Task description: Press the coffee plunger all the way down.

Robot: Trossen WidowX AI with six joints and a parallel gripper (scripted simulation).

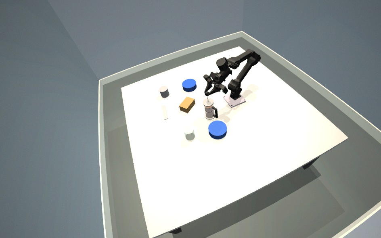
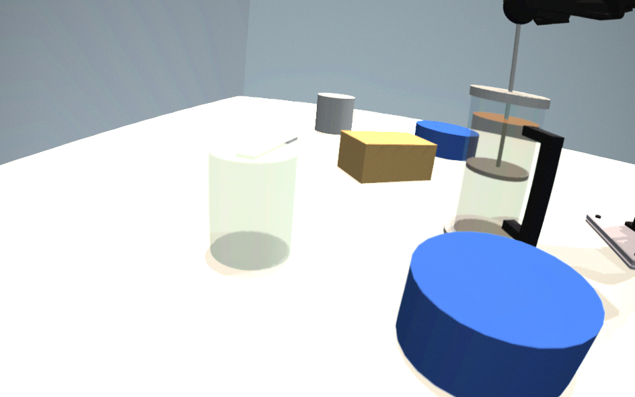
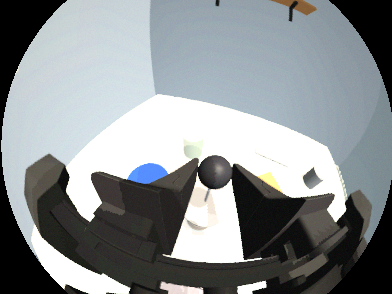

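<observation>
Now: gripper tip 1 cm past the coffee press, 2 cm to the right of it and 11 cm above it. Round my gripper tip: orange block: 7 cm ahead, 18 cm to the right, 19 cm below.
</observation>
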